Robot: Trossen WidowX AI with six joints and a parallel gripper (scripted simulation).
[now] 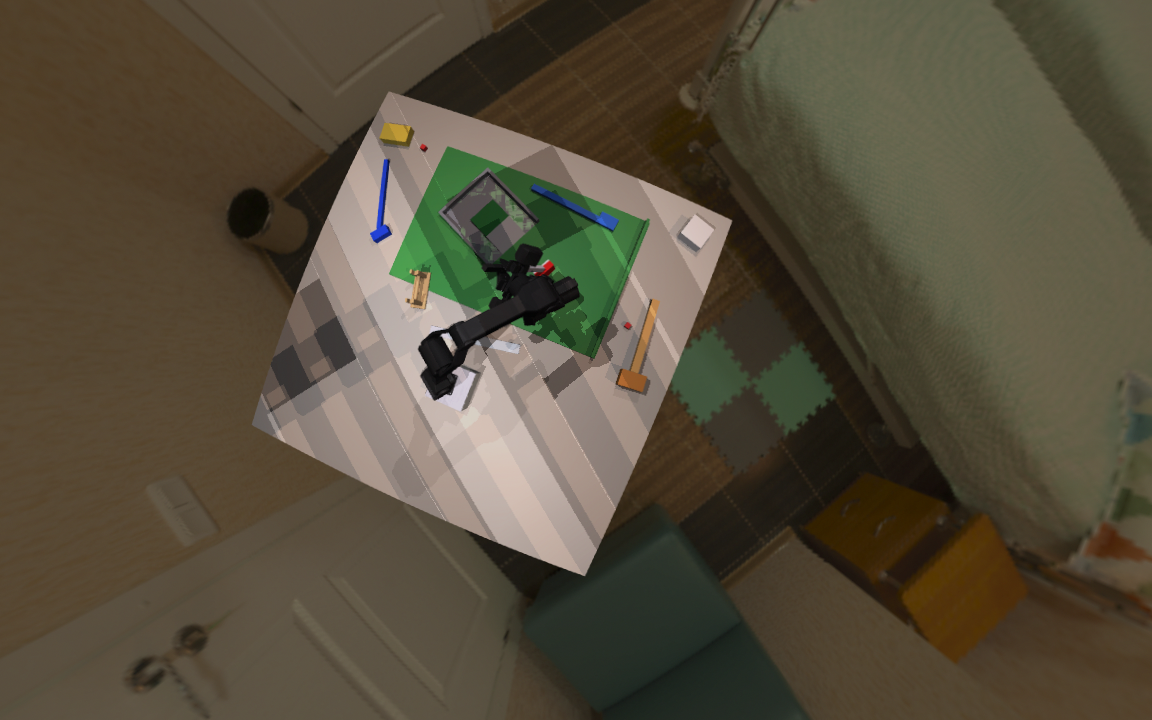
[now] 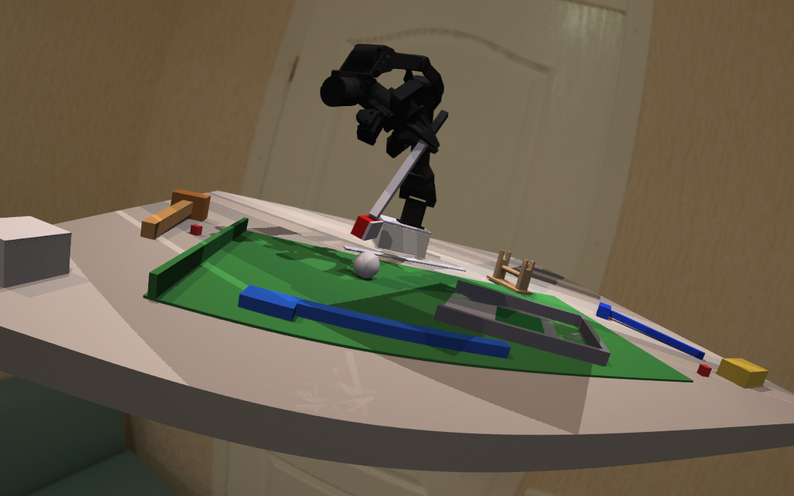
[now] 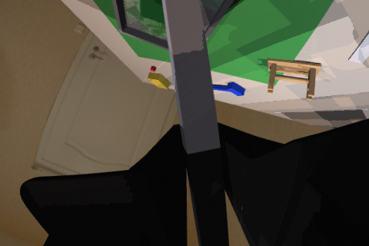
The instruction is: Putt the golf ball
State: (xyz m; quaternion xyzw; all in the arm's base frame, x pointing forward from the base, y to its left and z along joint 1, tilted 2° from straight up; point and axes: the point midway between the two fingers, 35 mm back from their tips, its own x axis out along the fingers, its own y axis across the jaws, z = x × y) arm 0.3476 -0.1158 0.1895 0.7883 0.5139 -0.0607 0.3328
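Now: gripper tip 10 mm short of the red putter, 50 mm to the left of it and 60 mm above it. Round my gripper tip: wooden stand 120 mm behind, 280 mm to the left, 200 mm below; green mat 110 mm ahead, 30 mm to the left, 240 mm below; white golf ball 50 mm ahead, 80 mm to the right, 210 mm below.
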